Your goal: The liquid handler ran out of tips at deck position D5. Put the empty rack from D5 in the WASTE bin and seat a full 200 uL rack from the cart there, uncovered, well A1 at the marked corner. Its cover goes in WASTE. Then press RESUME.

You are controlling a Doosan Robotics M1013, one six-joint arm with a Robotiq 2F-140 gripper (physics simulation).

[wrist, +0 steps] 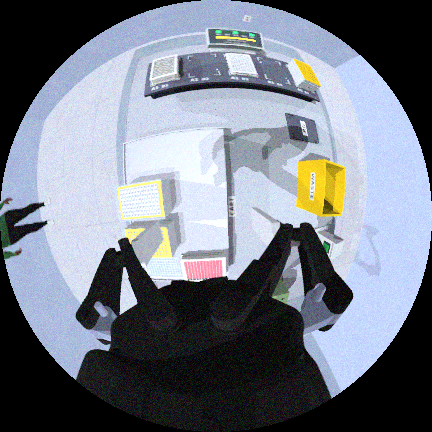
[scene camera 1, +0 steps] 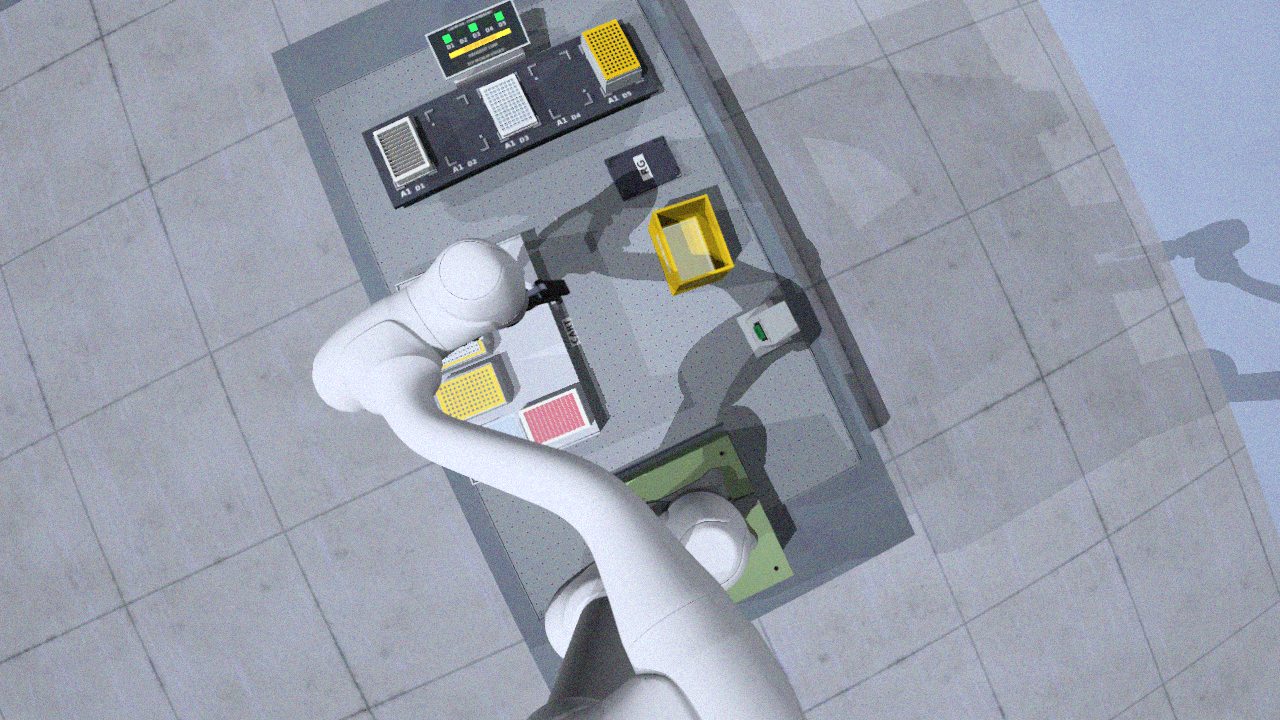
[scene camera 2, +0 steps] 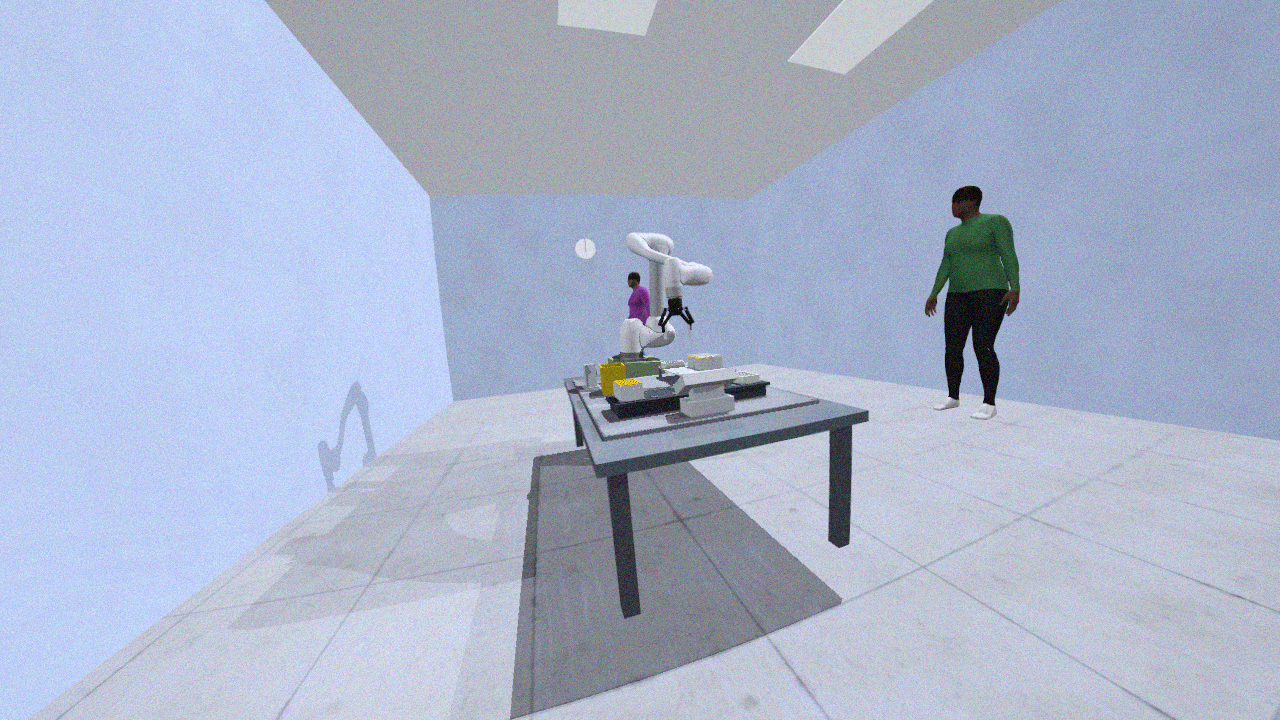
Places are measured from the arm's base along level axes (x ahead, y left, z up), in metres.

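Where they show: gripper, fingertip midpoint: (wrist: 205, 224) (scene camera 2: 677, 338); arm's base, link origin: (scene camera 2: 631, 359).
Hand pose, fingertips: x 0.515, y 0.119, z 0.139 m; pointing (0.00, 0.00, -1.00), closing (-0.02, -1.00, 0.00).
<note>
Things, the pixels of their top centre, and the offset from my fingertips. "spot": a spot on its surface instead.
- cart, top centre: (scene camera 1: 495, 358) (wrist: 173, 215) (scene camera 2: 693, 367) 0.093 m left, 0.020 m back, 0.172 m down
- yellow WASTE bin, top centre: (scene camera 1: 693, 239) (wrist: 334, 189) (scene camera 2: 611, 365) 0.375 m right, 0.004 m ahead, 0.103 m down
- yellow-rimmed rack with a white dotted top, top centre: (scene camera 1: 448, 343) (wrist: 136, 201) (scene camera 2: 707, 355) 0.155 m left, 0.040 m ahead, 0.107 m down
- green button, top centre: (scene camera 1: 762, 330) (wrist: 328, 248) 0.424 m right, 0.224 m back, 0.143 m down
- red rack, top centre: (scene camera 1: 554, 418) (wrist: 203, 270) (scene camera 2: 672, 361) 0.040 m left, 0.187 m back, 0.147 m down
- D1, top centre: (scene camera 1: 401, 149) (wrist: 163, 65) (scene camera 2: 742, 373) 0.074 m left, 0.472 m ahead, 0.151 m down
- D3, top centre: (scene camera 1: 507, 104) (wrist: 240, 61) 0.174 m right, 0.465 m ahead, 0.168 m down
- dark RG block, top centre: (scene camera 1: 643, 166) (wrist: 304, 127) 0.383 m right, 0.223 m ahead, 0.224 m down
- display, surface spot: (scene camera 1: 478, 40) (wrist: 235, 36) spot: 0.177 m right, 0.602 m ahead, 0.117 m down
My gripper (scene camera 1: 547, 291) (scene camera 2: 677, 327) (wrist: 205, 224) is open and empty, high above the cart (scene camera 1: 535, 347) (wrist: 197, 150). A yellow-topped rack (scene camera 1: 612, 51) (scene camera 2: 628, 388) (wrist: 306, 74) with dark holes in scene camera 1 sits at D5. The yellow WASTE bin (scene camera 1: 703, 282) (scene camera 2: 612, 379) (wrist: 304, 175) stands upright; no rack shows inside. On the cart are a yellow-rimmed rack with a white dotted top (wrist: 141, 200), mostly hidden by the arm in scene camera 1, and a yellow-topped rack (scene camera 1: 471, 391) (wrist: 167, 245). A green button (scene camera 1: 759, 331) (wrist: 326, 246) is on a white box.
A red rack (scene camera 1: 554, 417) (wrist: 204, 269) and a pale blue one (scene camera 1: 505, 426) (wrist: 164, 267) share the cart. Other racks stand at D1 (scene camera 1: 402, 149) and D3 (scene camera 1: 508, 105). A dark RG block (scene camera 1: 658, 159) (wrist: 295, 131) lies between deck and bin. A display (scene camera 1: 478, 40) (wrist: 234, 39) stands behind the deck.
</note>
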